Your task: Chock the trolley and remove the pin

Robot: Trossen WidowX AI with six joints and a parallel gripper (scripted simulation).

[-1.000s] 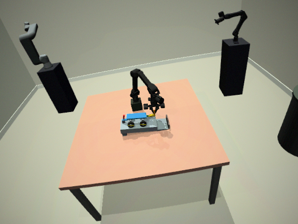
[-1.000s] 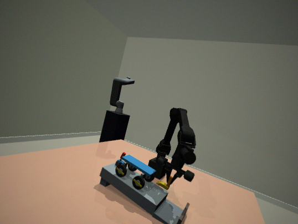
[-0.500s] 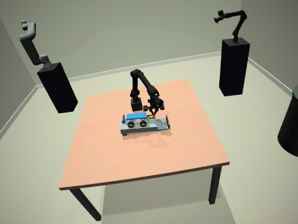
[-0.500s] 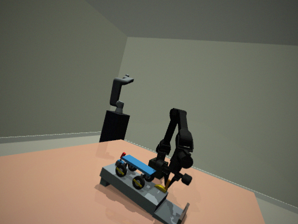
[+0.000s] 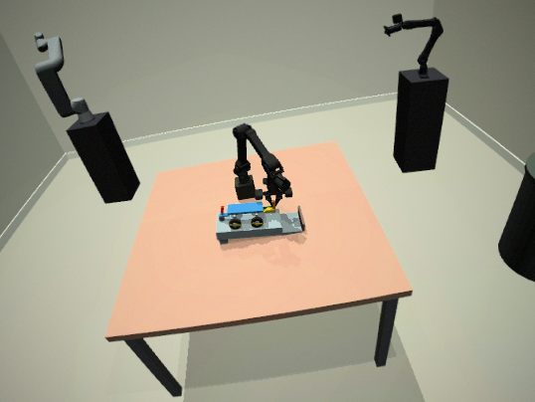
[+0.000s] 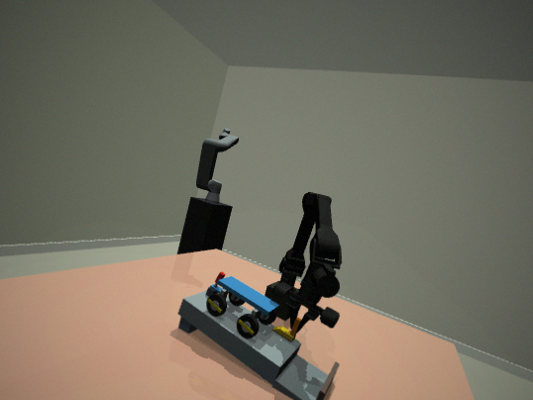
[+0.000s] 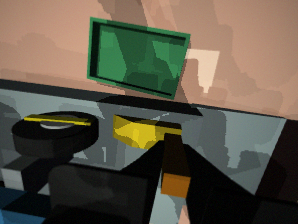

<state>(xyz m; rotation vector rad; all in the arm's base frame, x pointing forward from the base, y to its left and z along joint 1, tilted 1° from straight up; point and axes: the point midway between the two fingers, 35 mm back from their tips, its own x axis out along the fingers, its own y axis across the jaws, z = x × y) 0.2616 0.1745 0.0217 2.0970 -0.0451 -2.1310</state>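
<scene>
Now: gripper tip 26 cm to the left of the stop pin, 6 cm short of it and 4 cm below it. Round my gripper tip: green tray: 10 cm below, 7 cm to the right, 6 cm behind; then yellow chock: 2 cm to the right; then upright end plate: 13 cm to the left, 6 cm below, 4 cm ahead.
</scene>
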